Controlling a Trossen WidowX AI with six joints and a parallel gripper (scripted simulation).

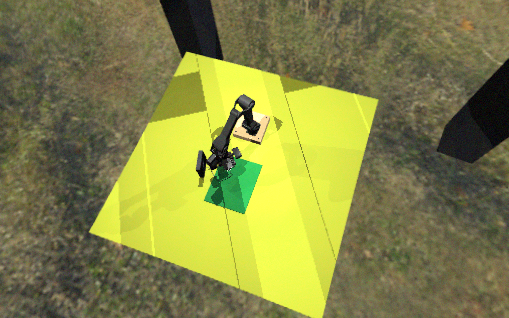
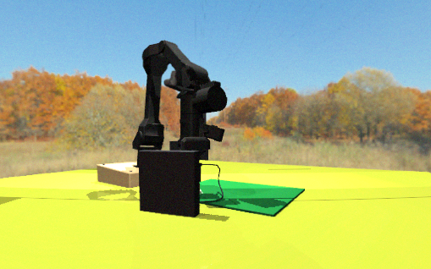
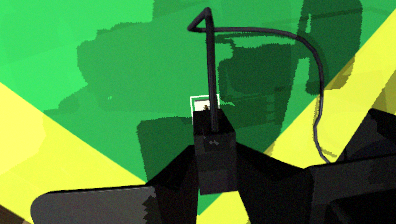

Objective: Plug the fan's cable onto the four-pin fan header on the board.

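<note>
Now: the black fan plug 10 mm to the left of my gripper tip and 10 mm above it. From my gripper tip the other things lie so: green board (80 mm to the left, 70 mm ahead, 60 mm below); then white four-pin header (40 mm below); then fan (120 mm to the right, 60 mm ahead, 20 mm above).
</note>
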